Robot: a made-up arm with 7 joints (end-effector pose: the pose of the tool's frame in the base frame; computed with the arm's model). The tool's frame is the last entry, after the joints. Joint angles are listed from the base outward.
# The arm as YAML. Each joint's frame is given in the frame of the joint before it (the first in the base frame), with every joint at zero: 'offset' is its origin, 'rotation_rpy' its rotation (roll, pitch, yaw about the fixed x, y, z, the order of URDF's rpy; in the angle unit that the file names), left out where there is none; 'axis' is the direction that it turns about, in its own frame. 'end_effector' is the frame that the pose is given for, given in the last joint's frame.
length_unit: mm
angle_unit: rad
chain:
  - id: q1
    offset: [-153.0, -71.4, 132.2]
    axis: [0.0, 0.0, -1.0]
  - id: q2
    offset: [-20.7, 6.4, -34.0]
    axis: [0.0, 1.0, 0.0]
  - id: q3
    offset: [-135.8, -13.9, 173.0]
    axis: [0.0, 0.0, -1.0]
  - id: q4
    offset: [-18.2, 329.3, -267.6]
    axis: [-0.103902, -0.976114, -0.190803]
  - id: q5
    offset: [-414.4, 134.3, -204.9]
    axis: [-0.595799, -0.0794, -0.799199]
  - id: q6
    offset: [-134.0, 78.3, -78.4]
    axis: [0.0, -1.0, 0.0]
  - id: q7
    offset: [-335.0, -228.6, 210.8]
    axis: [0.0, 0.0, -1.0]
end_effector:
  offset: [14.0, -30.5, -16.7]
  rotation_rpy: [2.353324, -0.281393, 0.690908]
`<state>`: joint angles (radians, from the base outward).
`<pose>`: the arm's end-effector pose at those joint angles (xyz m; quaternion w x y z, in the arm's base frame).
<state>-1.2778 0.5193 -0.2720 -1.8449 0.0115 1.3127 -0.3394</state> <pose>-0.0370 -0.1299 0.9739 0.1039 -0.3226 -0.9311 0.1347</pose>
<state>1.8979 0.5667 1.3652 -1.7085 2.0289 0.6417 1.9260</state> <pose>0.2929 -0.8268 0.5920 0.3195 -0.0551 -0.0401 -0.9451</pose>
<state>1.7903 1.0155 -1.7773 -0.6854 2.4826 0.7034 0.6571</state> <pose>-1.0545 0.6880 0.4891 0.8530 0.4466 -0.2689 0.0245</pose>
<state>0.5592 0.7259 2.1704 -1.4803 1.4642 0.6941 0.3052</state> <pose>0.7416 -0.3604 0.2808 0.1581 0.2932 -0.2334 -0.9135</pose>
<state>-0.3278 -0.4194 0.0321 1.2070 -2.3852 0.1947 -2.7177</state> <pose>0.2767 0.1721 -0.3098 0.1005 0.9612 -0.2316 0.1116</pose>
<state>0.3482 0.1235 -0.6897 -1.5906 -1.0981 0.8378 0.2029</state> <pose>-0.7169 -0.3498 0.6290 0.3599 -0.8835 -0.2112 0.2127</pose>
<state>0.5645 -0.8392 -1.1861 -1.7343 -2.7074 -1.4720 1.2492</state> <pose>-0.6073 0.2495 -0.3511 0.2507 -0.2486 -0.8743 0.3330</pose>
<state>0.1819 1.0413 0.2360 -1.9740 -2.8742 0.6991 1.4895</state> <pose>0.0416 0.2223 0.9726 0.6524 0.2403 0.4933 0.5227</pose>
